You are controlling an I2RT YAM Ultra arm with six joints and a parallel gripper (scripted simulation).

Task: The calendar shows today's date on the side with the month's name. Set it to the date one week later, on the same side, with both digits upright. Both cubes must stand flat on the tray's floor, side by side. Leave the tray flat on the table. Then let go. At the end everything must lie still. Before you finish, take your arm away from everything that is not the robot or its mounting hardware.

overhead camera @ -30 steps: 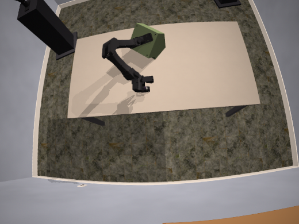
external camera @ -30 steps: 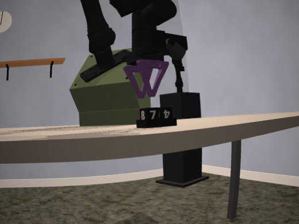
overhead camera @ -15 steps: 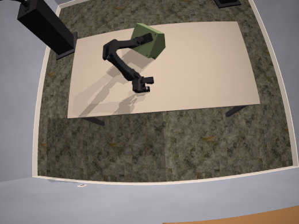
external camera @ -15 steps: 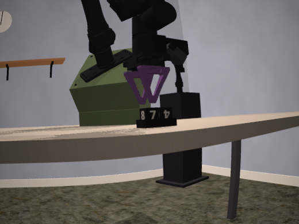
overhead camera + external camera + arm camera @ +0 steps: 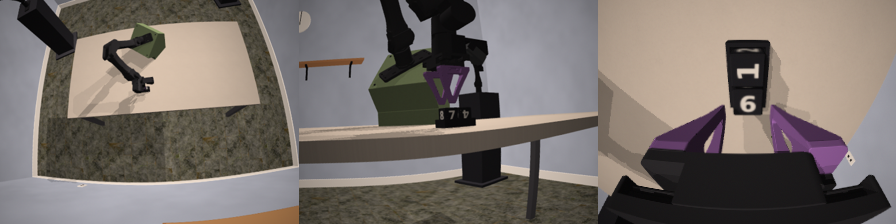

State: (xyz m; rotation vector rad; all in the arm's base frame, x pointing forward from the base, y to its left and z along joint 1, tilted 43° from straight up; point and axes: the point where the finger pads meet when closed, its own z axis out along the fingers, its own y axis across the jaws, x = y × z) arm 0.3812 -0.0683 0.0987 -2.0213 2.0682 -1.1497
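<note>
The black calendar tray lies 5 cm below my hand and 2 cm to the left of it.
</note>
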